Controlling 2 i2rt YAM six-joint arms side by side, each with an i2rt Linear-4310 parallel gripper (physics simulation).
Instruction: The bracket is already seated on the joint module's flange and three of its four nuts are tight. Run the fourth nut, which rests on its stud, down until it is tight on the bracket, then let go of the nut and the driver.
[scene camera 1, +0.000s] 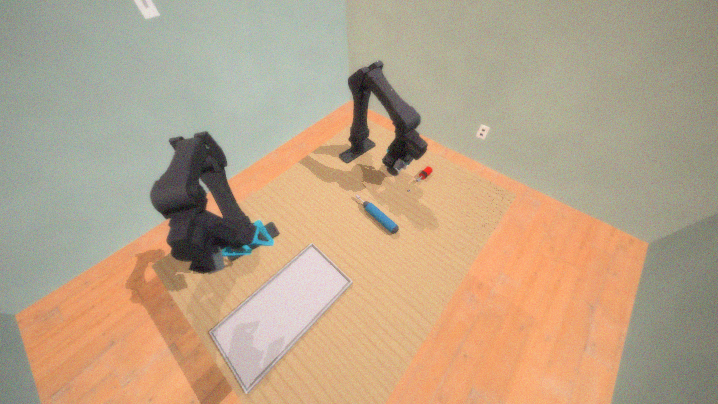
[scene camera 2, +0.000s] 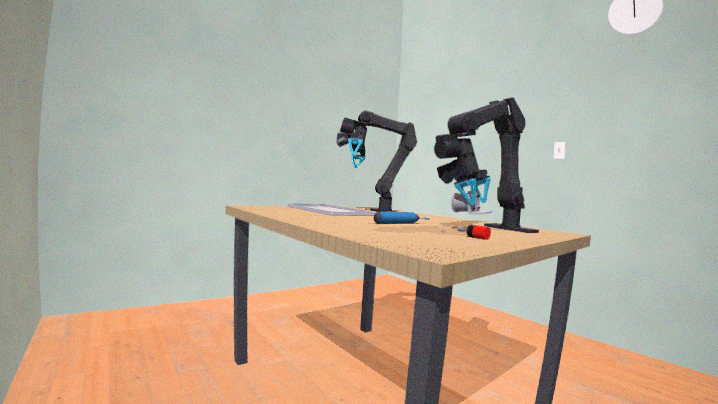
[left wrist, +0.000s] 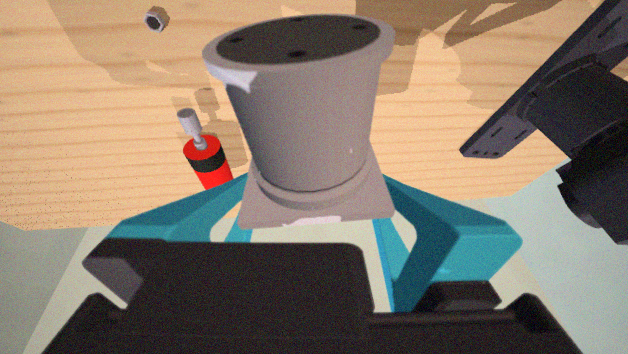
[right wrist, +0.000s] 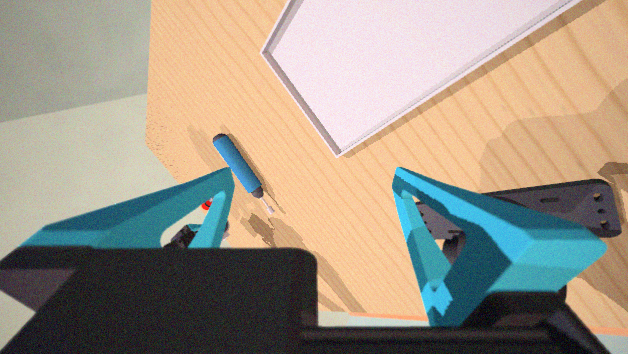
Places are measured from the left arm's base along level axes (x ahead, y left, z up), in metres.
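Pixels of known places: left gripper, fingertip midpoint: (scene camera 1: 401, 159) (scene camera 2: 478, 203) (left wrist: 313, 177); right gripper, fingertip midpoint: (scene camera 1: 262, 248) (scene camera 2: 354, 161) (right wrist: 313, 176); left arm's base, link origin: (scene camera 1: 357, 150) (scene camera 2: 510, 229) (left wrist: 548, 87).
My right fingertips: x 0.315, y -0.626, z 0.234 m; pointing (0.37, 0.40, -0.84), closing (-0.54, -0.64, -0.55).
For each thing: its top centre in the pictures, then the offset to it from my right fingertips.
- grey joint module, top centre: (left wrist: 316, 185) (scene camera 2: 467, 191) (scene camera 1: 397, 159) dx -0.054, dy +0.630, dz -0.108 m
- small hex nut, top centre: (left wrist: 153, 23) (scene camera 2: 442, 230) (scene camera 1: 409, 190) dx +0.039, dy +0.626, dz -0.229 m
- red driver, top centre: (left wrist: 201, 166) (scene camera 2: 473, 225) (scene camera 1: 424, 172) dx +0.028, dy +0.733, dz -0.200 m
- blue driver, top centre: (right wrist: 239, 179) (scene camera 2: 403, 212) (scene camera 1: 375, 209) dx +0.032, dy +0.425, dz -0.193 m
- shallow white tray, top centre: (scene camera 1: 284, 305) (scene camera 2: 328, 207) dx +0.095, dy -0.049, dz -0.218 m
My left gripper (scene camera 2: 474, 202) (left wrist: 313, 177) is shut on the grey joint module (scene camera 1: 400, 165) (scene camera 2: 459, 202) (left wrist: 310, 120), holding it above the table. The module has a dark round face with small holes and a square plate between the fingers; no bracket or studs can be made out. A small hex nut (scene camera 1: 408, 190) (scene camera 2: 442, 231) (left wrist: 157, 19) lies on the table. A red driver (scene camera 1: 425, 173) (scene camera 2: 479, 231) (left wrist: 217, 175) with a grey socket lies beside it. A blue driver (scene camera 1: 380, 217) (scene camera 2: 396, 217) (right wrist: 237, 165) lies mid-table. My right gripper (scene camera 1: 251, 243) (right wrist: 313, 176) is open and empty, high above the table.
A shallow white tray (scene camera 1: 301, 291) (scene camera 2: 326, 208) (right wrist: 400, 65) lies on the table, beyond the right fingertips in the right wrist view. The left arm's dark base plate (left wrist: 490, 145) is at the right of the left wrist view. The right arm's base plate (right wrist: 550, 205) shows behind a right finger.
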